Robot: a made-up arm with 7 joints.
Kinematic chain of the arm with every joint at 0, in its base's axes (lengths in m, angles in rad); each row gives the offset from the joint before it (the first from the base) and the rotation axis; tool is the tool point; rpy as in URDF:
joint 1: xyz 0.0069 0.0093 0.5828 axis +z
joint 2: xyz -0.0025 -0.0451 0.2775 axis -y
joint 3: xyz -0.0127 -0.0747 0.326 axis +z
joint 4: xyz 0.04 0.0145 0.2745 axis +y
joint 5: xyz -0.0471 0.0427 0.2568 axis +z
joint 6: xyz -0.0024 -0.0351 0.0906 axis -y
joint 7: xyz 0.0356 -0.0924 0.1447 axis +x
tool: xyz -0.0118 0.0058 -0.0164 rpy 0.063 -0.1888 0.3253
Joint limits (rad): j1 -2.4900..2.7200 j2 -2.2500..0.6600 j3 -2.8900..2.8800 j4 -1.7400..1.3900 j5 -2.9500..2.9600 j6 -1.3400..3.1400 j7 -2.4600..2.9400
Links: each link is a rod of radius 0.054 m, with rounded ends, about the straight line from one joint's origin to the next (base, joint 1, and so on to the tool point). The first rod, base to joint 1, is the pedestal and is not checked.
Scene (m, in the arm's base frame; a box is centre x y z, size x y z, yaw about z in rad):
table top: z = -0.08
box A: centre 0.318 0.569 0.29 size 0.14 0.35 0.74 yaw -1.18
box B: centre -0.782 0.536 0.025 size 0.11 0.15 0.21 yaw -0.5
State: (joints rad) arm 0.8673 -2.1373 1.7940 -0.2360 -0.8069 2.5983 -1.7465
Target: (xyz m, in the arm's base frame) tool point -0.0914 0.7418 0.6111
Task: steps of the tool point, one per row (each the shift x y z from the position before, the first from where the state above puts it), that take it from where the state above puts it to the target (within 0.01 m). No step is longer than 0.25 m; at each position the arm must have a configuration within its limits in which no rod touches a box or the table.
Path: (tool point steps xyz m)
1: 0.0375 0.0147 0.1984
2: -0.0101 -0.0218 0.1879
3: -0.0499 -0.0518 0.1582
4: -0.0659 0.1936 -0.0663
5: -0.1252 0.1638 -0.0713
6: -0.1708 0.1159 -0.0747
7: -0.1975 0.0558 -0.0761
8: -0.2023 -0.0087 -0.0761

